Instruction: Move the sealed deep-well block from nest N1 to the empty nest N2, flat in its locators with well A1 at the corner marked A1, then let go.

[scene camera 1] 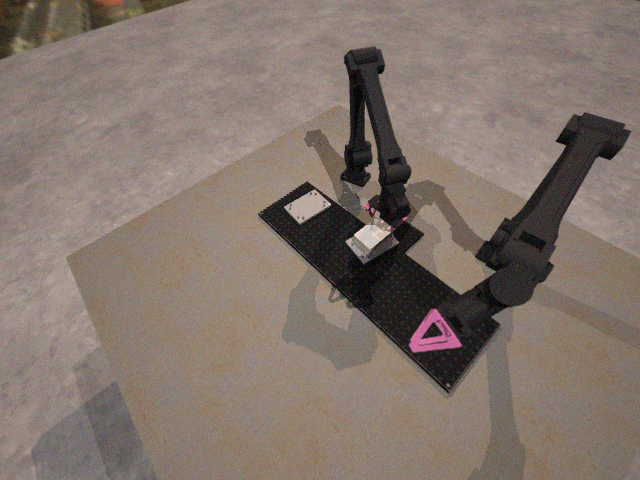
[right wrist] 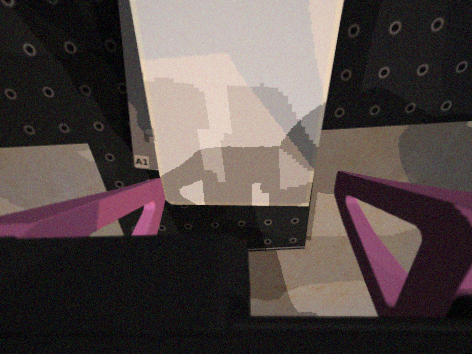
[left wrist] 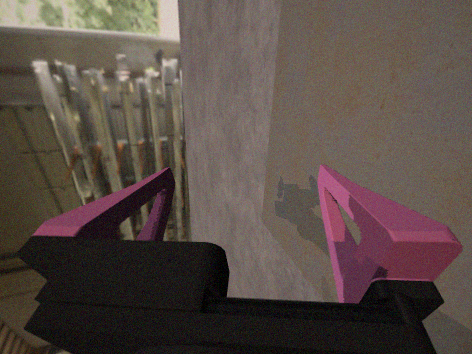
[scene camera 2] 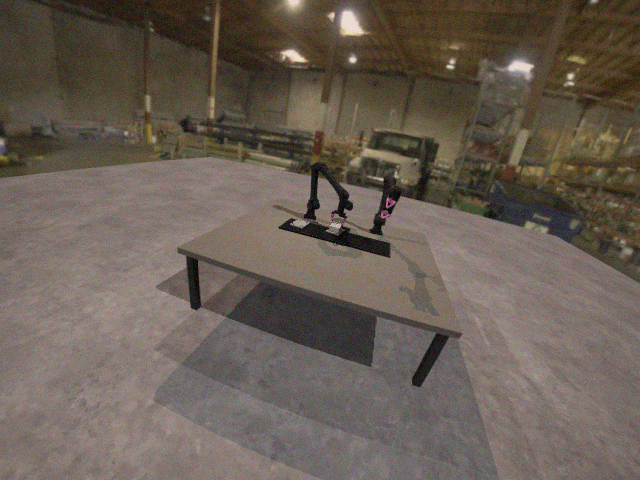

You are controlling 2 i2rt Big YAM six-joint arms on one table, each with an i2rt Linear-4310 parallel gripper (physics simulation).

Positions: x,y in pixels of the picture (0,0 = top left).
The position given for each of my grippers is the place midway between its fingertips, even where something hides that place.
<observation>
My left gripper (scene camera 1: 411,345) is open, holding nothing. My right gripper (right wrist: 247,185) is open and touches a deep-well block (scene camera 1: 377,232).
</observation>
